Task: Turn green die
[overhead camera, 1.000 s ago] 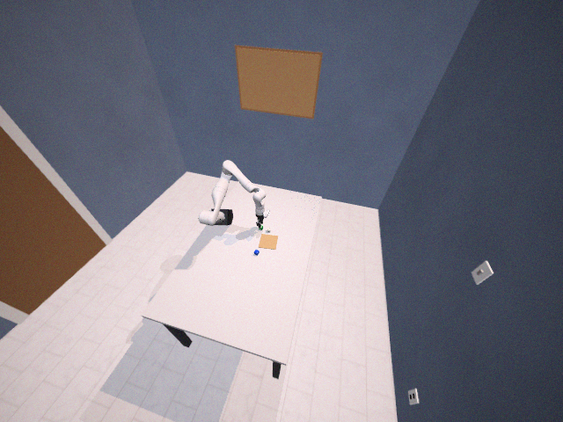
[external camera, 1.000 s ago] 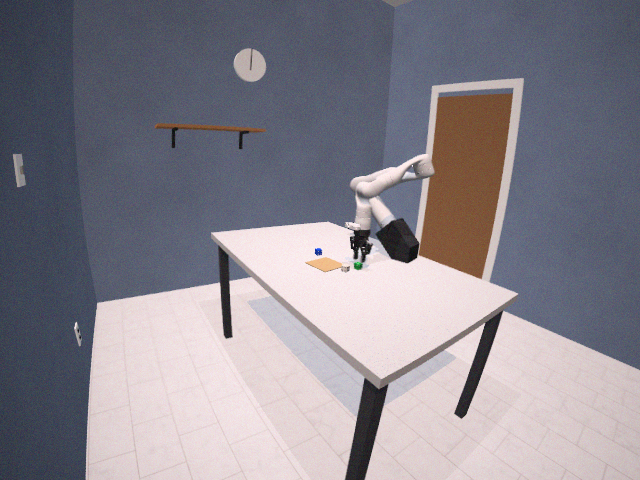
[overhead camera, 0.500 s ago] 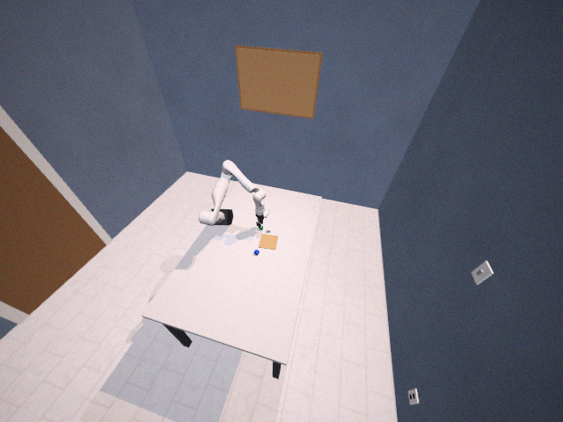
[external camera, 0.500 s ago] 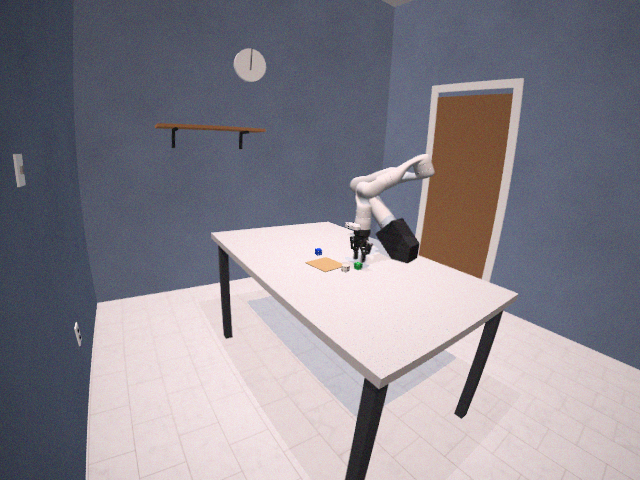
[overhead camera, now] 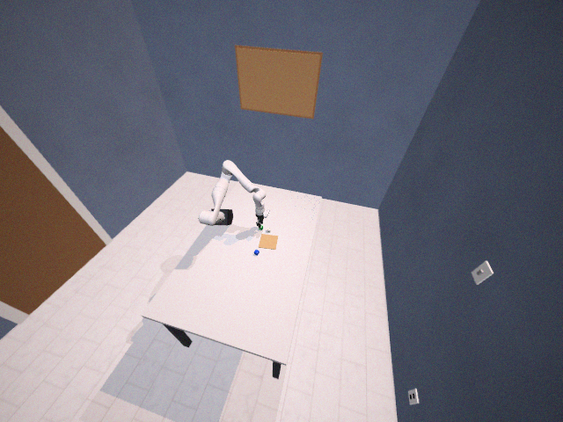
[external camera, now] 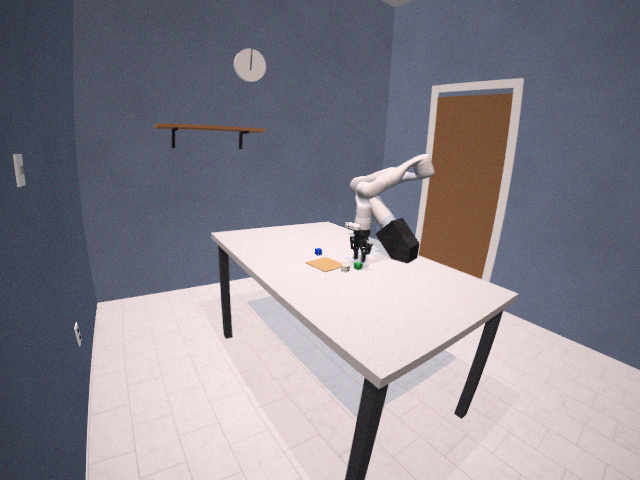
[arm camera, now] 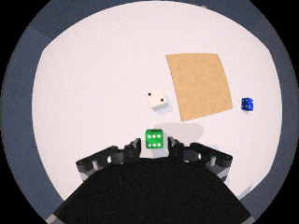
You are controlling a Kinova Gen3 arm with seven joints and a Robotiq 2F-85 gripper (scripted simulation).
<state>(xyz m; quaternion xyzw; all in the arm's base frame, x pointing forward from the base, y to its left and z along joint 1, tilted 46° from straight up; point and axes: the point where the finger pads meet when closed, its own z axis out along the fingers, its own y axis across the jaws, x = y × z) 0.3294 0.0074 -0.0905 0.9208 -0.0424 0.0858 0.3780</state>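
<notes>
My gripper is now 40 mm above the green die. Round my hand: white die: 70 mm ahead, 20 mm to the right, 40 mm below; then blue die: 20 mm ahead, 260 mm to the right, 40 mm below; then tan mat: 90 mm ahead, 130 mm to the right, 60 mm below.
</notes>
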